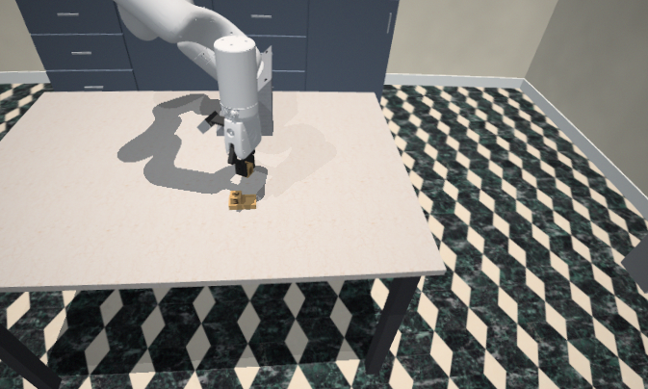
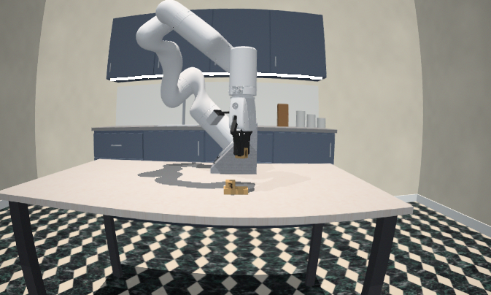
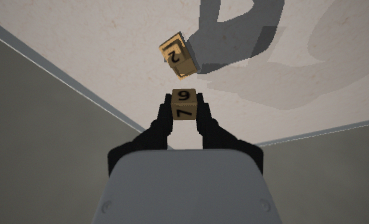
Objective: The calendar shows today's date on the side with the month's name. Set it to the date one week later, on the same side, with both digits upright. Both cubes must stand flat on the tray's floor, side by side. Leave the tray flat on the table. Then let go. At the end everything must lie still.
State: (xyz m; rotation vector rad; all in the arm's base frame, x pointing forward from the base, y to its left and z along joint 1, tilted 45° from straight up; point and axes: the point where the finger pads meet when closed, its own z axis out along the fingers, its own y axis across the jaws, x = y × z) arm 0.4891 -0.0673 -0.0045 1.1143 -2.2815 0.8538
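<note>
My hand is 20 mm to the left of the wooden tray and 130 mm above it.
</note>
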